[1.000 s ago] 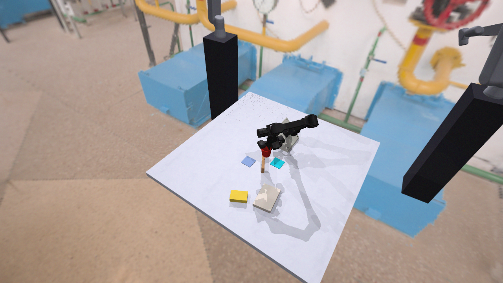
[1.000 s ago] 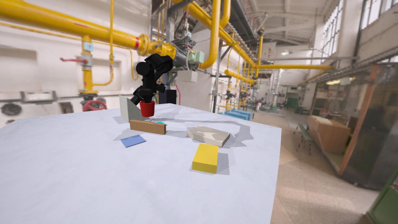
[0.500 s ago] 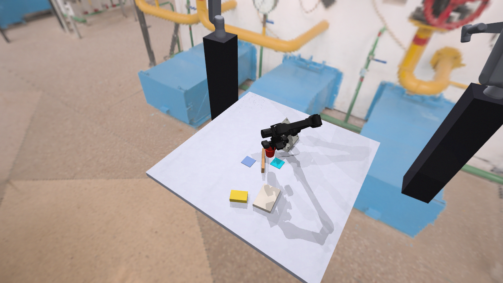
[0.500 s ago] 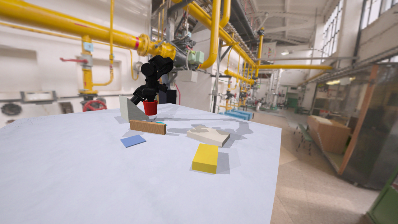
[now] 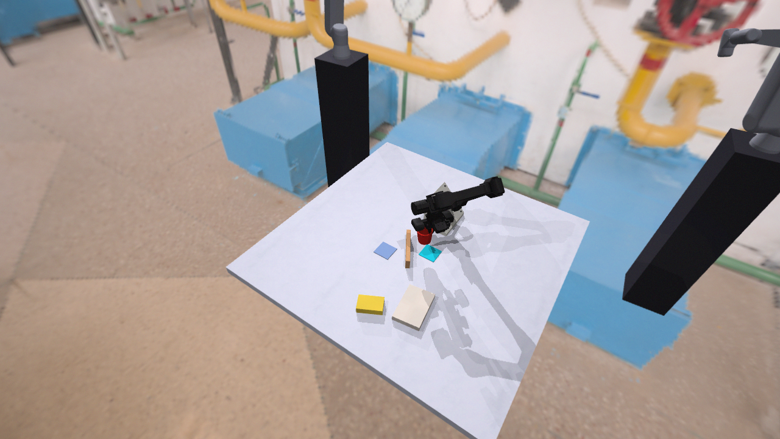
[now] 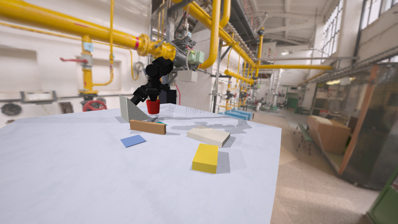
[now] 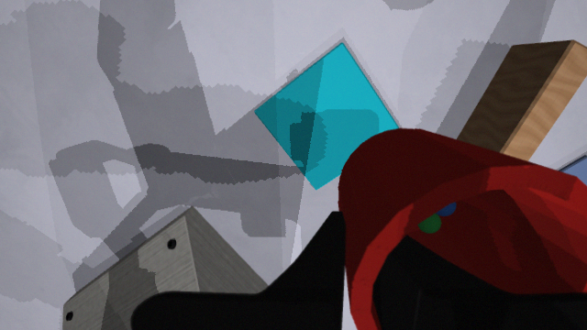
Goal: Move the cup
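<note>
The blue marble lies 40 mm to the right of my gripper tip, 30 mm ahead of it and 20 mm below it. Also, from my gripper tip: wooden bar: 100 mm below, 80 mm to the right, 60 mm ahead; then teal pad: 130 mm below, 10 mm to the left, 10 mm ahead; then red cup: 20 mm to the right, 20 mm ahead.
</note>
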